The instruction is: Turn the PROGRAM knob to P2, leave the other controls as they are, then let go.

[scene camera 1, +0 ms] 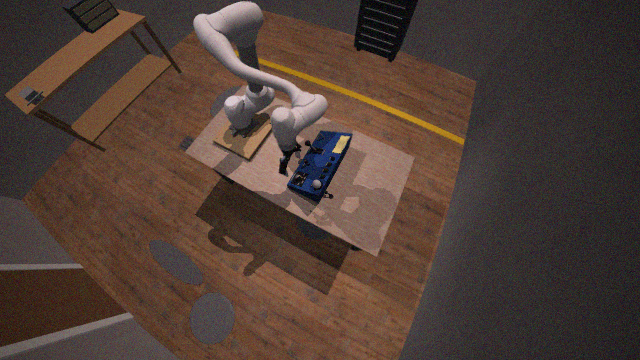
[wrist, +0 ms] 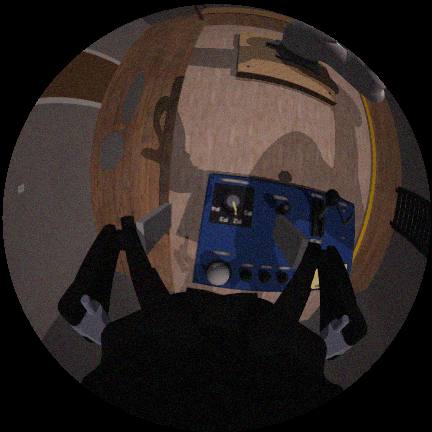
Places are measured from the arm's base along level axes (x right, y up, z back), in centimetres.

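Pixels of known places: gripper, between the fingertips: (scene camera 1: 292,166) (wrist: 222,220); arm's base, origin of its link: (scene camera 1: 244,125) (wrist: 297,55).
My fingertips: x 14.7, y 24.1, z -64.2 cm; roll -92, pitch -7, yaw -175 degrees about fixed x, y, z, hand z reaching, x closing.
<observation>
Ahead of a thing's pixels: the offset from my fingertips to its top centre. "spot": to the spot under its first point. Level surfaces: height alone.
The blue control panel (scene camera 1: 330,159) (wrist: 212,242) lies on the table. The PROGRAM knob @[dx -1.0, dy -14.6, dz -1.6 cm] (scene camera 1: 300,178) (wrist: 233,201) is a round grey knob on a black square plate near one corner. In the wrist view its yellow pointer points at the P2 label @[spot: dx -3.2, dy -16.4, dz -5.6 cm] (wrist: 237,221). My gripper (scene camera 1: 291,161) (wrist: 222,220) is wide open and empty, above the panel's edge and apart from the knob. The MODE knob @[dx -12.8, dy -14.2, dz +1.0 cm] (wrist: 284,207), the black-knobbed lever @[dx -24.2, dy -11.5, dz +7.1 cm] (scene camera 1: 308,144) (wrist: 332,197), the pale ball @[spot: dx -0.6, dy -6.4, dz -16.6 cm] (scene camera 1: 316,184) (wrist: 218,273) and a row of black knobs @[spot: dx -12.5, dy -9.6, dz -14.4 cm] (wrist: 265,275) also show on the panel.
The table @[dy -28.0 cm] (scene camera 1: 390,172) (wrist: 225,115) carries a wooden board (scene camera 1: 227,145) (wrist: 255,70) under the arm's base. A small black part @[spot: dx -5.1, dy -27.9, dz -24.1 cm] (scene camera 1: 328,195) sticks out from the panel's end. A side bench (scene camera 1: 85,47) and a black cabinet (scene camera 1: 382,27) stand away from the table.
</observation>
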